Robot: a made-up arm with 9 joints. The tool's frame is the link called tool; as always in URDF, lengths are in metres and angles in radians. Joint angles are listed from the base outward.
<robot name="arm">
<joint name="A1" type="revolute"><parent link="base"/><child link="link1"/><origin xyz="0 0 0.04" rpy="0 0 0"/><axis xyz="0 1 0"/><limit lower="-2.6" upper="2.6"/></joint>
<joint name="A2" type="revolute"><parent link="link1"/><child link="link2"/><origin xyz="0.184 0.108 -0.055" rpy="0 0 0"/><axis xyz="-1 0 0"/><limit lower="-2.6" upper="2.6"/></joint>
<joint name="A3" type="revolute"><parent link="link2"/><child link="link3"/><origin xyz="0.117 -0.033 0.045" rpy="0 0 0"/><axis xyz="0 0 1"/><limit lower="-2.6" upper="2.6"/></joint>
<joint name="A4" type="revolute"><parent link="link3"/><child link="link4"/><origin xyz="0.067 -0.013 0.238" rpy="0 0 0"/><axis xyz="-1 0 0"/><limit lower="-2.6" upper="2.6"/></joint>
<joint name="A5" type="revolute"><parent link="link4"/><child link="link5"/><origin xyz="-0.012 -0.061 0.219" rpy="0 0 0"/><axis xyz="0 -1 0"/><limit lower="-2.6" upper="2.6"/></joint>
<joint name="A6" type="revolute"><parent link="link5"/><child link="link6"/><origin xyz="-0.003 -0.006 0.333" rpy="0 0 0"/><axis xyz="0 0 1"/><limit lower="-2.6" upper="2.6"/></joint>
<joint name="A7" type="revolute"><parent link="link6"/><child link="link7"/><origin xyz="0.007 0.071 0.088" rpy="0 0 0"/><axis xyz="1 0 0"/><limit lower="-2.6" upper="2.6"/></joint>
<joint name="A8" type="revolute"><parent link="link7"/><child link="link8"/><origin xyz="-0.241 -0.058 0.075" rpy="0 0 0"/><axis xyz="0 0 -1"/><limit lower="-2.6" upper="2.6"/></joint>
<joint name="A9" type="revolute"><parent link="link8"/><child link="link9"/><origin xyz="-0.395 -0.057 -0.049" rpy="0 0 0"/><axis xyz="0 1 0"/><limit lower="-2.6" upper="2.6"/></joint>
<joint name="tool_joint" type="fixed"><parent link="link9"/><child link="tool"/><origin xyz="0.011 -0.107 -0.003" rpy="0 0 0"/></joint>
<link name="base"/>
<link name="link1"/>
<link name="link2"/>
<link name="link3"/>
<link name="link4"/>
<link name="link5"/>
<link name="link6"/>
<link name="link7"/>
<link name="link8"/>
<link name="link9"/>
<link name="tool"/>
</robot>
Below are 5 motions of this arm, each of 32 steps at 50 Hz.
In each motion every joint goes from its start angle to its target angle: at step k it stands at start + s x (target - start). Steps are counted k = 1, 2, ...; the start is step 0. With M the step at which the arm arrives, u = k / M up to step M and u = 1 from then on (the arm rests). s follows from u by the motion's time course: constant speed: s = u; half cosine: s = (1 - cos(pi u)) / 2; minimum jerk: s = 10 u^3 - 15 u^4 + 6 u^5.
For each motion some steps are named. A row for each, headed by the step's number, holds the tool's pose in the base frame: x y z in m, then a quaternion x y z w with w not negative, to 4 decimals.
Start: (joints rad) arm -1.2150 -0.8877 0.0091 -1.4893 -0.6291 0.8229 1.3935 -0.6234 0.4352
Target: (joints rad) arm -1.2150 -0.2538 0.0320 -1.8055 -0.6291 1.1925 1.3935 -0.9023 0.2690
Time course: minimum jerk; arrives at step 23
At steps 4, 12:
4: 0.4978 -0.1215 -0.0005 -0.2821 -0.0345 -0.7909 0.5420
12: 0.4112 -0.0879 0.1047 -0.2679 -0.0156 -0.7819 0.5626

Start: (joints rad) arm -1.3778 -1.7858 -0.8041 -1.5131 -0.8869 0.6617 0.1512 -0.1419 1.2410
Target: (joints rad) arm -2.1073 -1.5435 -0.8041 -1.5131 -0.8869 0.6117 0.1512 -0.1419 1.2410
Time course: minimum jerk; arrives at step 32
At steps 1, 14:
1: 0.6151 0.5172 -0.2532 -0.2129 0.3584 -0.8876 0.1957
14: 0.7097 0.4521 -0.0783 -0.0714 0.3262 -0.9212 0.1999

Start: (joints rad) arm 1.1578 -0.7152 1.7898 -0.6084 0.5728 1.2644 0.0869 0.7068 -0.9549
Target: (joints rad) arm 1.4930 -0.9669 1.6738 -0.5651 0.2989 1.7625 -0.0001 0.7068 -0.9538
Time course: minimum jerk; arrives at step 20
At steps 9, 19, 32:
9: 0.3635 -0.2901 -1.1302 0.9040 -0.3428 -0.0727 0.2449
19: 0.2723 -0.2765 -1.2129 0.8734 -0.4397 -0.0882 0.1898
32: 0.2721 -0.2765 -1.2130 0.8733 -0.4399 -0.0882 0.1897

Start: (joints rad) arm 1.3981 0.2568 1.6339 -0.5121 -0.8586 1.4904 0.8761 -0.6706 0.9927
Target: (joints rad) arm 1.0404 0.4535 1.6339 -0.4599 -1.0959 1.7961 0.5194 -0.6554 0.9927
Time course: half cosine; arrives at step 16
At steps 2, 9, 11, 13, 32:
2: 0.1796 0.3952 -0.7619 -0.5013 0.0260 -0.3459 0.7927
9: 0.1898 0.4834 -0.6761 -0.4811 -0.0069 -0.3597 0.7995
11: 0.1849 0.5015 -0.6503 -0.4808 -0.0192 -0.3629 0.7980
13: 0.1792 0.5120 -0.6319 -0.4826 -0.0293 -0.3655 0.7954
32: 0.1750 0.5171 -0.6213 -0.4844 -0.0358 -0.3672 0.7932

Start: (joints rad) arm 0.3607 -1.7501 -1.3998 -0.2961 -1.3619 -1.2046 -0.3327 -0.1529 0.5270
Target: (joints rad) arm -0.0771 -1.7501 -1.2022 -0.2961 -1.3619 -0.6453 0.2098 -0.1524 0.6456
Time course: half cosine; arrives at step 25
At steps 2, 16, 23, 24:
2: 0.2725 -0.8753 -0.8334 -0.3817 -0.8523 -0.2021 0.2951
16: 0.3233 -0.9713 -0.6189 -0.5566 -0.7879 -0.2006 0.1708
23: 0.3165 -0.9736 -0.5660 -0.6159 -0.7385 -0.2316 0.1471
24: 0.3162 -0.9733 -0.5641 -0.6183 -0.7361 -0.2333 0.1464

